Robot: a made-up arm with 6 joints.
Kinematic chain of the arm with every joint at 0, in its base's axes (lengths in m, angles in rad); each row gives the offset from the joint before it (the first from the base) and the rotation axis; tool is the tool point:
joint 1: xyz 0 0 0.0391 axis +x
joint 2: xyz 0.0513 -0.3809 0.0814 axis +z
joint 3: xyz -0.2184 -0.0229 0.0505 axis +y
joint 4: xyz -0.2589 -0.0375 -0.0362 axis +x
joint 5: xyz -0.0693 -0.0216 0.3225 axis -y
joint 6: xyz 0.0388 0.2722 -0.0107 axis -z
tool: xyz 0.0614 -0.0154 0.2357
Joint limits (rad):
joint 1: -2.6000..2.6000
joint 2: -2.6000..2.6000
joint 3: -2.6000..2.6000
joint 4: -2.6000..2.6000
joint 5: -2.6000..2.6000
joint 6: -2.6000..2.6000
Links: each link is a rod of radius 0.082 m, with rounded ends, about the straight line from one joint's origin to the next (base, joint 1, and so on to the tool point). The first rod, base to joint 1, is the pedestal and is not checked.
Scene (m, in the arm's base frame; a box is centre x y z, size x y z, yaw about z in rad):
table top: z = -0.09
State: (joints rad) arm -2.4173 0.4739 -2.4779 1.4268 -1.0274 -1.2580
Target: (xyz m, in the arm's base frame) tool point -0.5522 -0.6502 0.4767
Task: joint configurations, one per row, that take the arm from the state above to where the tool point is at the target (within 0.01 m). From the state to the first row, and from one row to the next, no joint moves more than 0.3 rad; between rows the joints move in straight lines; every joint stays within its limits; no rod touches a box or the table.
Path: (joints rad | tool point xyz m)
1: -2.1629 0.4068 -2.3840 1.3539 -0.9066 -1.2921 | -0.1433 0.3344 0.8872
2: -1.9085 0.3397 -2.2900 1.2811 -0.7858 -1.3263 | -0.2209 0.0963 0.9469
3: -1.6541 0.2727 -2.1961 1.2082 -0.6650 -1.3604 | -0.3027 -0.1478 0.9289
4: -1.3997 0.2056 -2.1021 1.1354 -0.5441 -1.3945 | -0.3869 -0.3700 0.8348
5: -1.1453 0.1385 -2.0082 1.0625 -0.4233 -1.4287 | -0.4710 -0.5441 0.6768
6: -0.8908 0.0714 -1.9142 0.9896 -0.3025 -1.4628 | -0.5522 -0.6502 0.4766

